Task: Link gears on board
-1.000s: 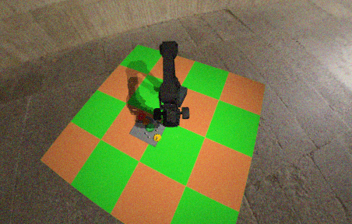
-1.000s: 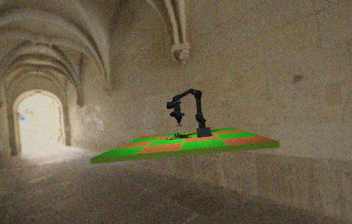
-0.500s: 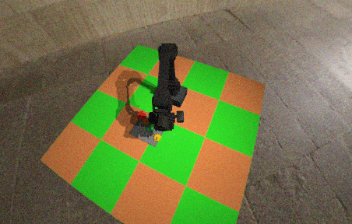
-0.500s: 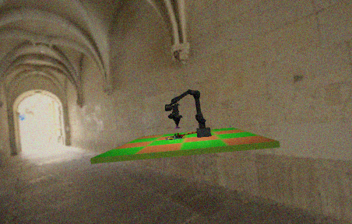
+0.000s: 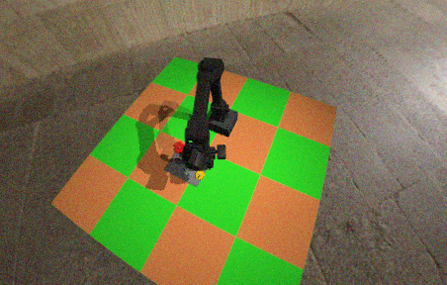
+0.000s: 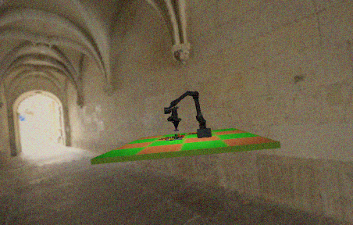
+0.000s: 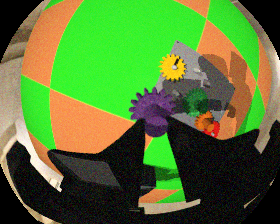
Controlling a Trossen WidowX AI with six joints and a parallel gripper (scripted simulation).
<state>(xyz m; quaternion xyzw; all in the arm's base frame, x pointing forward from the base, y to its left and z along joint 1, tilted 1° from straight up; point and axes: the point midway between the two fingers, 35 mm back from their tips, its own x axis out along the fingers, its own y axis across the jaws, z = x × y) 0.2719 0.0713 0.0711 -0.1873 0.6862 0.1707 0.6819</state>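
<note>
Right now my gripper tip is 30 mm short of the dark green gear, 100 mm to the left of it and 100 mm above it. From my gripper tip the other things lie so: orange gear 150 mm to the right, 100 mm below; then purple gear 10 mm below; then red gear 10 mm behind, 200 mm to the right, 100 mm below.
</note>
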